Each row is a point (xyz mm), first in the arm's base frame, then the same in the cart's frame.
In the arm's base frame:
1: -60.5 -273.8 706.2
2: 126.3 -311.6 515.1
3: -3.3 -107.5 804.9
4: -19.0 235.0 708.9
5: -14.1 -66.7 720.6
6: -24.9 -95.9 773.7
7: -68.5 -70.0 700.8
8: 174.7 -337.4 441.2
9: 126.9 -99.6 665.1
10: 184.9 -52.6 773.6
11: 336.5 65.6 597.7
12: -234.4 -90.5 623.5
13: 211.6 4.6 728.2
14: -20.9 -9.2 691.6
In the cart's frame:
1: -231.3 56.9 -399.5
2: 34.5 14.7 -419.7
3: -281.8 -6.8 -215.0
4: -224.9 140.7 104.0
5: -221.8 60.3 -187.0
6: -270.0 30.9 -211.6
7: -238.2 113.4 -203.6
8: 123.5 14.3 -443.2
9: -92.3 -24.5 -196.5
10: -146.5 -122.2 -126.7
11: 81.2 -109.9 -0.7
12: -274.1 282.9 -266.1
13: -95.9 -103.1 -70.7
14: -204.4 95.9 -135.8

